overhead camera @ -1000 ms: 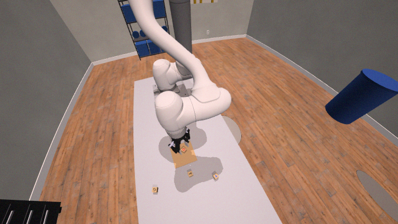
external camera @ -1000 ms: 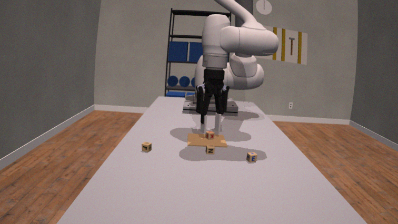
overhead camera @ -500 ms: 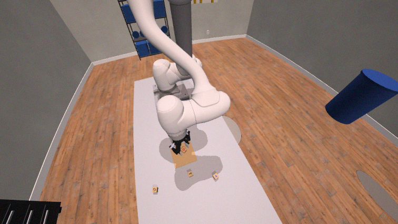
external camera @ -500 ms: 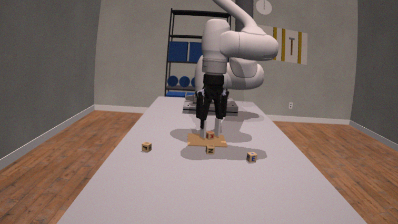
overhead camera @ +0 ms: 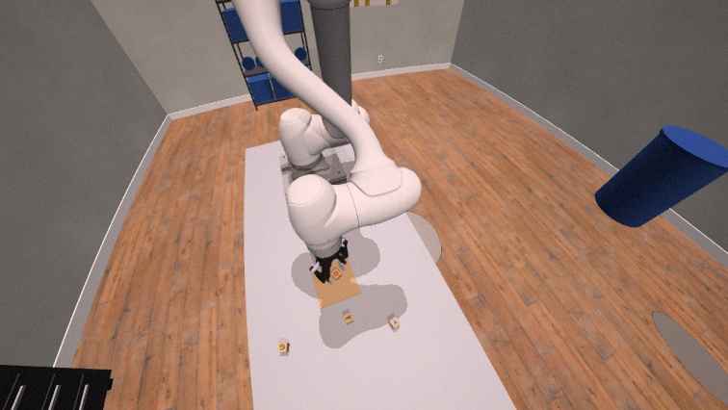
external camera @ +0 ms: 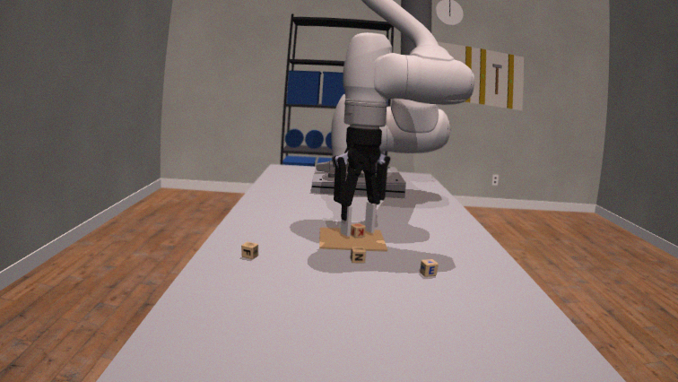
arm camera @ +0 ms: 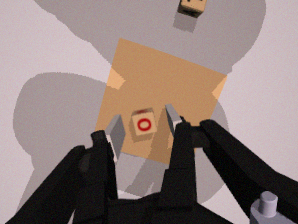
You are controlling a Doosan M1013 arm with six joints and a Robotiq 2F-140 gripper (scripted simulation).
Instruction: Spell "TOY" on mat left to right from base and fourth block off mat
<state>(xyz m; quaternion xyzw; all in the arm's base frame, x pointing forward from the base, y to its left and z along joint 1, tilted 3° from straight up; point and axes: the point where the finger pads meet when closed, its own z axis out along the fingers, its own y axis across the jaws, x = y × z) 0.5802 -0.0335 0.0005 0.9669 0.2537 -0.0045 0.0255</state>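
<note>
My gripper is now 10 mm short of the tan mat, 10 mm to the left of it and 40 mm above it. From my hand the other things lie so: T block: 150 mm ahead, 10 mm to the right, 30 mm below.
</note>
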